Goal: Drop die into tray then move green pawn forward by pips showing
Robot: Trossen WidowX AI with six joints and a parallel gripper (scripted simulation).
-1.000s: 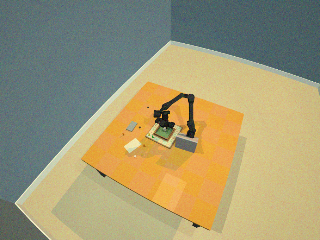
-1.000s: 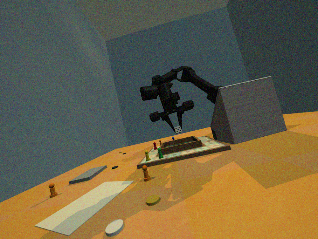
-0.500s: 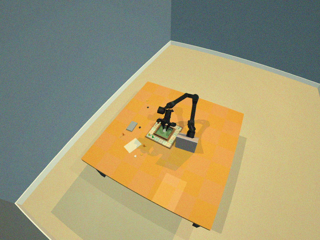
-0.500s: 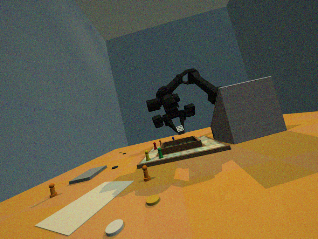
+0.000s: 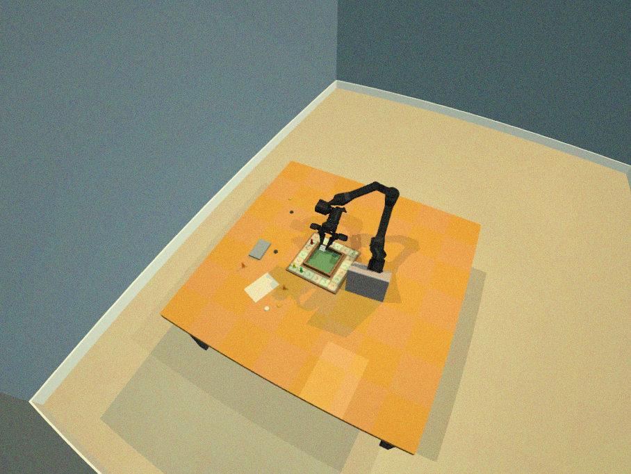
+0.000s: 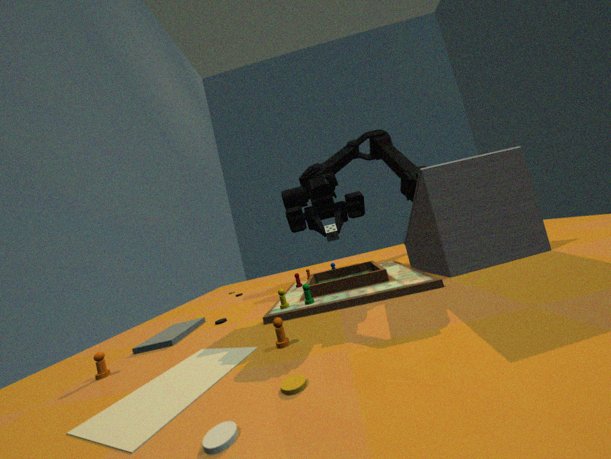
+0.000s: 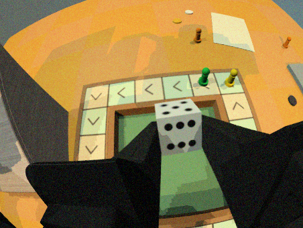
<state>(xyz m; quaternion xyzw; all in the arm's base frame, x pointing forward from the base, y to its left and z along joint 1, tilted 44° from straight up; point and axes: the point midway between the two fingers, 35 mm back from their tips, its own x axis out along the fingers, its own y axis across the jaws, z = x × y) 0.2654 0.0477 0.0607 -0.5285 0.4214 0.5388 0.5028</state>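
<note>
Now: the white die right at my gripper tip. From my gripper tip the other things lie so: green-floored tray (11 cm below, 1 cm to the right); blue pawn (12 cm to the right, 9 cm below, 2 cm ahead); green pawn (11 cm to the left, 9 cm below, 6 cm ahead).
</note>
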